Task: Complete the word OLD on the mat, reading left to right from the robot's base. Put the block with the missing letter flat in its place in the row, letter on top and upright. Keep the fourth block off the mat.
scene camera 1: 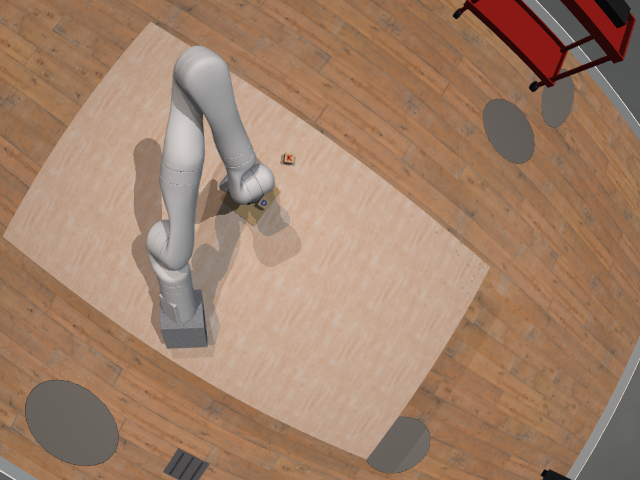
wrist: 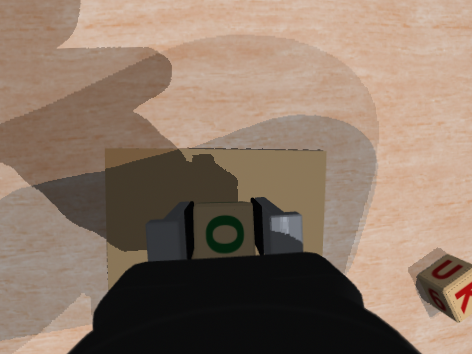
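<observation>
My gripper (wrist: pixel 223 219) is shut on a wooden block with a green O (wrist: pixel 225 234); the O faces the wrist camera. In the wrist view the held block is over the olive mat (wrist: pixel 285 175) (scene camera 1: pixel 253 218); its height above the mat is hard to tell. In the scene view the arm's wrist hides the gripper and the held block. A block with a blue D (scene camera 1: pixel 263 203) sits on the mat, close beside the arm's wrist. The L block does not show in either view. A block with a red K (scene camera 1: pixel 288 158) (wrist: pixel 446 287) lies off the mat; its U and 6 sides also show.
The mat lies on a large pale wooden surface (scene camera 1: pixel 336 289). The arm's base (scene camera 1: pixel 184 330) stands near its lower left edge. Shadows of the arm fall across the mat and the surface. A red cart (scene camera 1: pixel 516 38) stands far off at the top right.
</observation>
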